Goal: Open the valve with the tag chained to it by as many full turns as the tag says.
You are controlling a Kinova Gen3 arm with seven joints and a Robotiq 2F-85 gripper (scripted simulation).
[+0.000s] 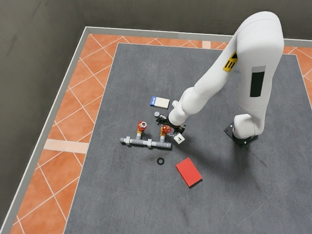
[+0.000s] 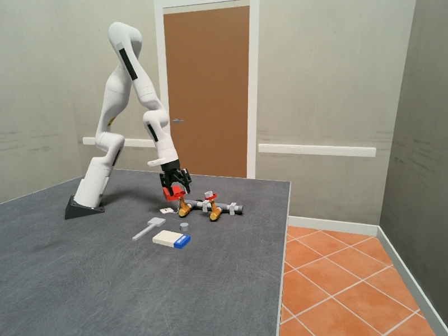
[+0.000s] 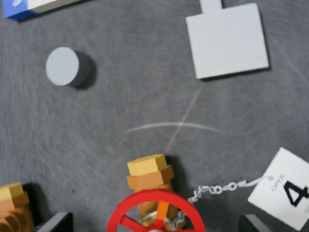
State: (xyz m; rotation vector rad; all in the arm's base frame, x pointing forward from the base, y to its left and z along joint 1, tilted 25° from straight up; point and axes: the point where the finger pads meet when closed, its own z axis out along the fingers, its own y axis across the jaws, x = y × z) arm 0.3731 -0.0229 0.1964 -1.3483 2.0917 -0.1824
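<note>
Right now my hand is 9 cm above the white tag, 7 cm past it and 2 cm to the right of it. Also, from my hand: grey paddle: 13 cm to the right, 9 cm below, 6 cm behind; blue box: 21 cm to the right, 8 cm below, 5 cm ahead; red block: 20 cm to the left, 12 cm behind, 8 cm below.
</note>
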